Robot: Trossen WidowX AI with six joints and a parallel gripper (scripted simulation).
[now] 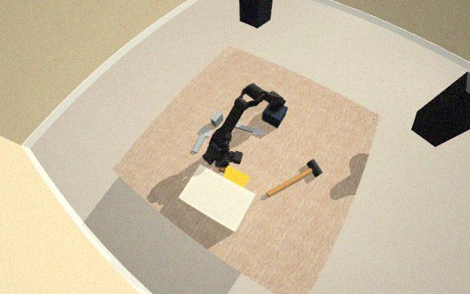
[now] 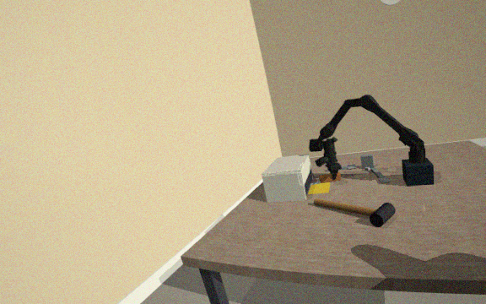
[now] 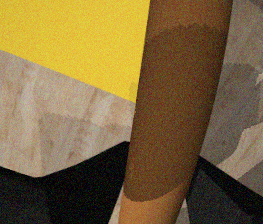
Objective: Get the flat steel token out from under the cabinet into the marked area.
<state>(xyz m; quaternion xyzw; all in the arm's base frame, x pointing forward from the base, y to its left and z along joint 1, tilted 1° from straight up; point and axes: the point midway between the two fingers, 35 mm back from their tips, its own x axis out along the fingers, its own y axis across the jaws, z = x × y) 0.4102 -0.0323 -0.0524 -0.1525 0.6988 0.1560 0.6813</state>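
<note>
Right now the tiny cube is 16 cm behind my gripper tip and 15 cm to the right of it. Round my gripper tip: grey t-shaped tool (20 cm to the right, 2 cm behind); grey flat tool (24 cm behind, 2 cm to the right); grey block (21 cm to the right, 16 cm behind, 3 cm above).
</note>
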